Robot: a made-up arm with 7 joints.
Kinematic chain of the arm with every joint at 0, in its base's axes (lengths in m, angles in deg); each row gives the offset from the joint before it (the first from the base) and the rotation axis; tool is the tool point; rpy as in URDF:
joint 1: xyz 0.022 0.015 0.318 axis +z
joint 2: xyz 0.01 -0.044 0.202 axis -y
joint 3: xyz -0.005 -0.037 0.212 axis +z
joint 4: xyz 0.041 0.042 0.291 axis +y
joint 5: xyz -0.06 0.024 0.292 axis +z
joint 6: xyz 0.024 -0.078 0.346 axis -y
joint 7: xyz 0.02 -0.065 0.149 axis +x
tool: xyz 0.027 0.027 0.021 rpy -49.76 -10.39 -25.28
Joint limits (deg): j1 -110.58..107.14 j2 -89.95..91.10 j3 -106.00..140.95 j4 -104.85..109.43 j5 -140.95..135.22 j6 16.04..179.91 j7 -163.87..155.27
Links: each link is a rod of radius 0.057 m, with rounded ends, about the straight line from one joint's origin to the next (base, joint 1, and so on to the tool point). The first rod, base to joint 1, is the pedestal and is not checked.
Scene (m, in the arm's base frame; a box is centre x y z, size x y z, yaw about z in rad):
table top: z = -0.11
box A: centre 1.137 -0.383 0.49 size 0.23 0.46 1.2 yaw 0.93
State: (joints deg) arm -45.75 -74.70 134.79 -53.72 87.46 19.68 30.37
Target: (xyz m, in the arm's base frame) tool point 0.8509 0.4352 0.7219
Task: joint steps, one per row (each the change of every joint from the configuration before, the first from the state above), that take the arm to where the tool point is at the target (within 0.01 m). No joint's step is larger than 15 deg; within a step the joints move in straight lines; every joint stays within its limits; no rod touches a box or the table.
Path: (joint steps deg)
1: 2.88 13.92 0.77 1.06 1.86 8.73 6.15
2: 2.88 13.92 0.77 1.07 1.85 8.73 6.15
3: 2.88 13.92 0.77 1.06 1.86 8.73 6.15
4: 2.88 13.93 0.77 1.06 1.85 8.73 6.15
5: 2.88 13.92 0.77 1.06 1.86 8.73 6.15
6: 2.89 13.92 0.77 1.07 1.85 8.74 6.15
7: 2.88 13.92 0.77 1.06 1.86 8.73 6.15
8: 2.88 13.92 0.77 1.06 1.85 8.73 6.15
9: 13.14 -10.95 0.00 -7.00 -4.95 -3.62 -8.39
10: 13.14 -10.95 0.00 -7.01 -4.96 -3.63 -8.39
11: 13.15 -10.96 0.00 -7.00 -4.95 -3.62 -8.39
12: 13.14 -10.95 0.00 -7.01 -4.95 -3.62 -8.39
13: 13.14 -10.95 0.00 -7.00 -4.96 -3.62 -8.39
14: 13.14 -10.95 0.00 -7.01 -4.95 -3.63 -8.40

